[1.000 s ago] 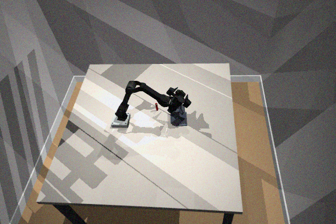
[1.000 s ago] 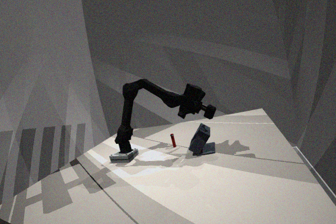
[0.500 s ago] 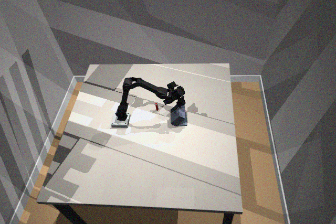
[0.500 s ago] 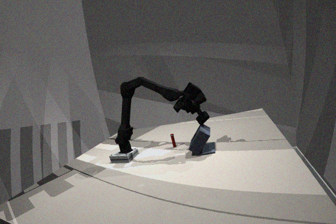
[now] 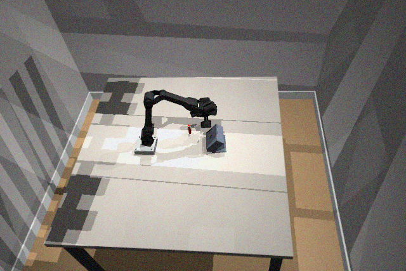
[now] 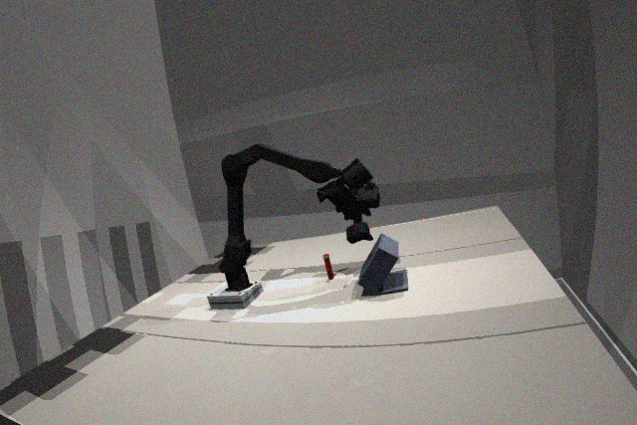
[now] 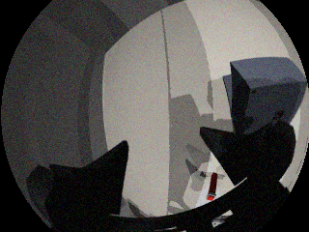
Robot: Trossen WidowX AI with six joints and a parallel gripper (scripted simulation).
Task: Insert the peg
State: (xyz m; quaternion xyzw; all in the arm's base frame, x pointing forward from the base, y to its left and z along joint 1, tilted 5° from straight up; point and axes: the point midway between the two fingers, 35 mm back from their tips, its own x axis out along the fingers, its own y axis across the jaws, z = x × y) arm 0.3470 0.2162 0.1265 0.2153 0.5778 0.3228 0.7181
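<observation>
Right now my gripper tip is 120 mm past the red peg, 90 mm to the left of it and 70 mm above it. The rest, counted from my gripper tip: sloped panel (70 mm ahead, 140 mm to the right, 60 mm below); then flat base plate (90 mm ahead, 140 mm to the right, 120 mm below).
</observation>
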